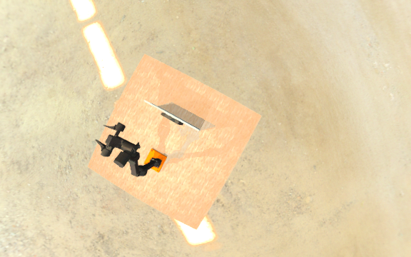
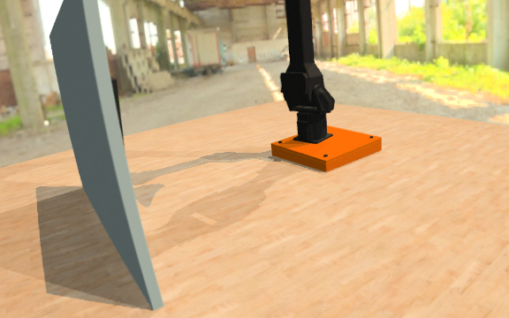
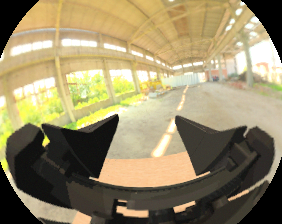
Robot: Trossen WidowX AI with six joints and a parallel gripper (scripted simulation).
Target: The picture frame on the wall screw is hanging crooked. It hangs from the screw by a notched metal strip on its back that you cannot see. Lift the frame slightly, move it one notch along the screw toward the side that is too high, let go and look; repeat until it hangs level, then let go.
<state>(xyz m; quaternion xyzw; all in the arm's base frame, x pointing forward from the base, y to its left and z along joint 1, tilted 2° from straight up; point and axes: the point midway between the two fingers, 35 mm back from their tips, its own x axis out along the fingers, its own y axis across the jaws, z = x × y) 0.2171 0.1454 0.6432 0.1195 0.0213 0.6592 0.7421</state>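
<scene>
Right now the picture frame is 19 cm ahead of my gripper tip, 24 cm to the right of it and 50 cm below it. From my gripper tip the other things lie so: grey wall panel 20 cm ahead, 24 cm to the right, 51 cm below.
</scene>
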